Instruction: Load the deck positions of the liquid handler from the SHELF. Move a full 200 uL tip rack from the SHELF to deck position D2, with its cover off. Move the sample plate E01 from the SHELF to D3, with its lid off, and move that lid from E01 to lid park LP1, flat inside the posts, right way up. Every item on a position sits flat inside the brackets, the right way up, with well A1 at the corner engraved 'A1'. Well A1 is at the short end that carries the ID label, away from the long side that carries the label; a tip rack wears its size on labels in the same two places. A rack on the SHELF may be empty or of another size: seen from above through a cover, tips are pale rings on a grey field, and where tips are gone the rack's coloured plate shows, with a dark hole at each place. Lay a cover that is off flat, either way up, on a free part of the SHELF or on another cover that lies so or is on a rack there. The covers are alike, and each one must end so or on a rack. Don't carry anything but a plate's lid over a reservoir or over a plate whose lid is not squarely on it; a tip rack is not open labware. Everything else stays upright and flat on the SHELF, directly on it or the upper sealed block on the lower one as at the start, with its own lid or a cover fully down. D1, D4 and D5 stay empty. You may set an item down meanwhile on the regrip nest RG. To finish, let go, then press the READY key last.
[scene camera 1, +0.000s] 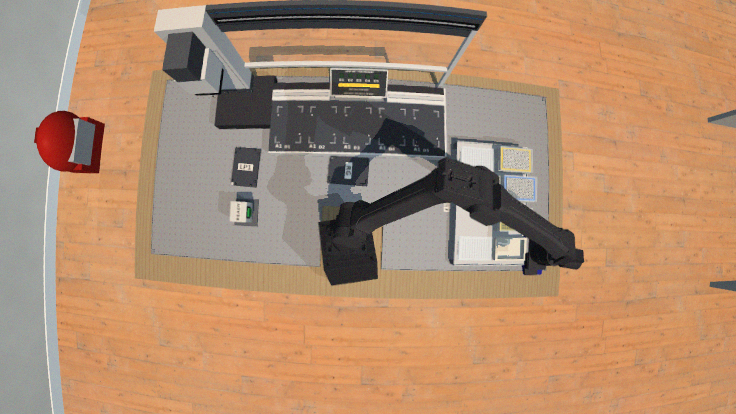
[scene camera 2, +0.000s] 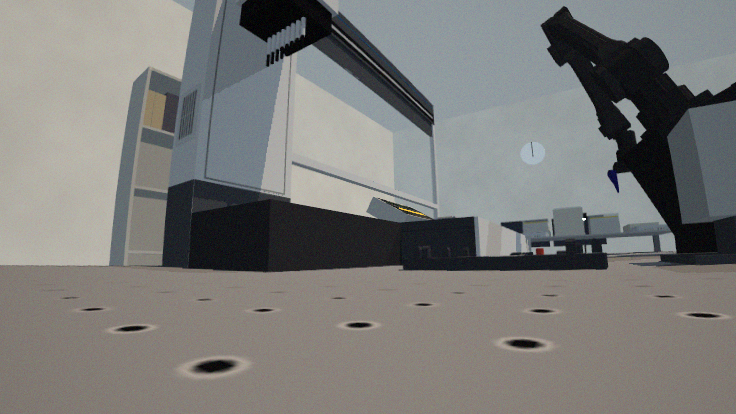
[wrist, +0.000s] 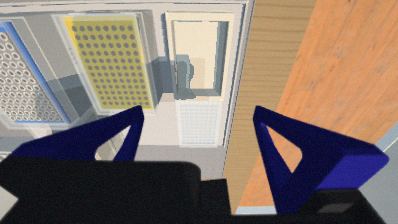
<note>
I see my gripper, a shelf, a regrip nest RG and a lid park LP1.
</note>
